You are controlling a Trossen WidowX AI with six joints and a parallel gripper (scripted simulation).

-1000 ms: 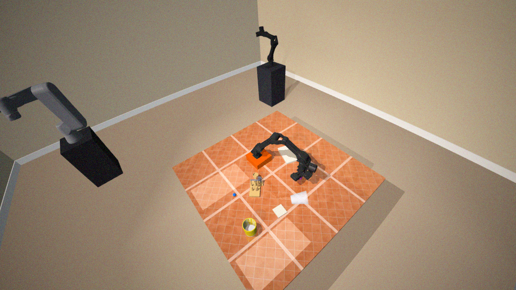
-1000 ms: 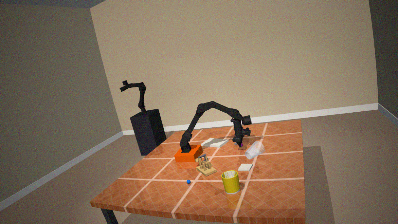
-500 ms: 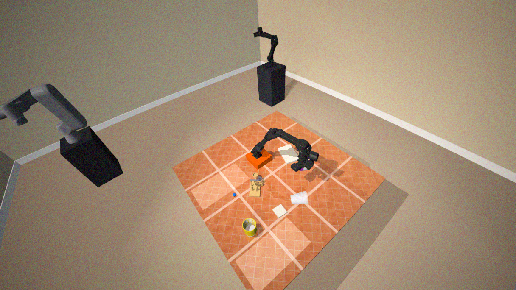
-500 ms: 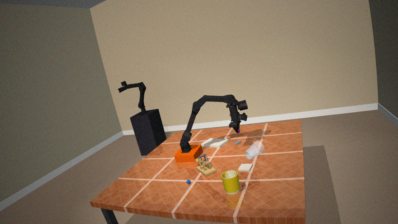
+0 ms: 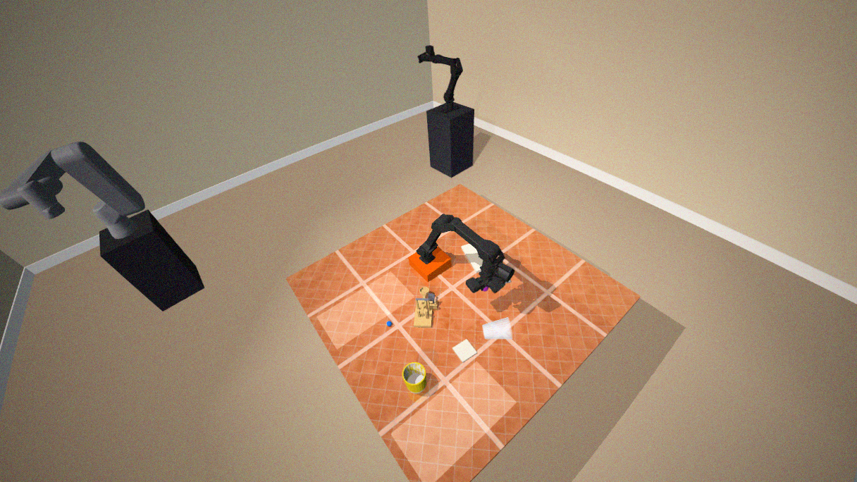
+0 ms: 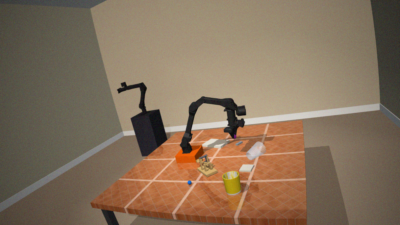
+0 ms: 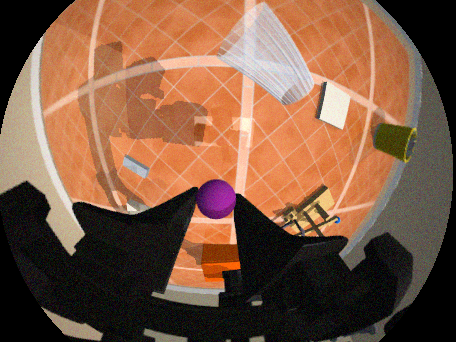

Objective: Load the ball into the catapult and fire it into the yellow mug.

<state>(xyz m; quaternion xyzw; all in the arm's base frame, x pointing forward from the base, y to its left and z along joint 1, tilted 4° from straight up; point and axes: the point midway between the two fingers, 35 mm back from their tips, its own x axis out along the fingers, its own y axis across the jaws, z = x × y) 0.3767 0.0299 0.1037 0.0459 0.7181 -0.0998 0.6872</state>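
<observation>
Right now the catapult is 18 cm behind my gripper tip, 20 cm to the right of it and 8 cm below it. Round my gripper tip: small white tile (10 cm ahead, 24 cm to the right, 12 cm below); purple ball (1 cm above); grey bar (2 cm behind, 18 cm to the left, 12 cm below).
</observation>
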